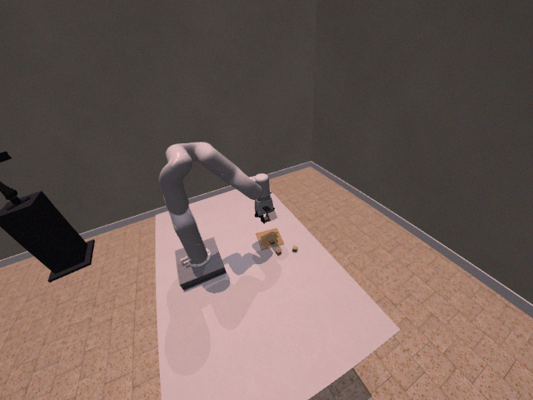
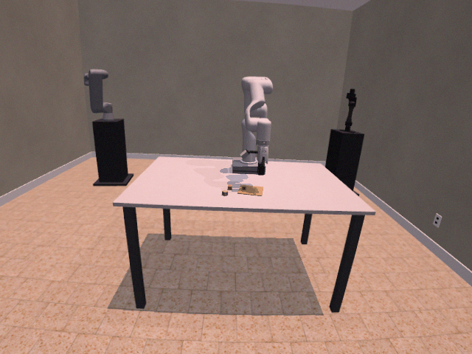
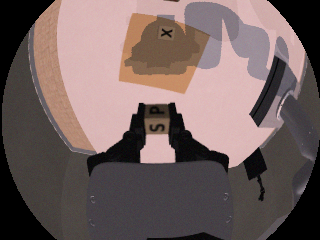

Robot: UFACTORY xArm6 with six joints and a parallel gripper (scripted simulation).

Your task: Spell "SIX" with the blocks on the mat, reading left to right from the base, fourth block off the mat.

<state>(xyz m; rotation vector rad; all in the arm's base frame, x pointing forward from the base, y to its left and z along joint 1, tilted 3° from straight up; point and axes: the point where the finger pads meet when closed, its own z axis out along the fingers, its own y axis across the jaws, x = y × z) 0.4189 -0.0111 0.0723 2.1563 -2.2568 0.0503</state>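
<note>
The tan mat lies 12 cm below my hand, 5 cm to the right of it and 1 cm behind it.
</note>
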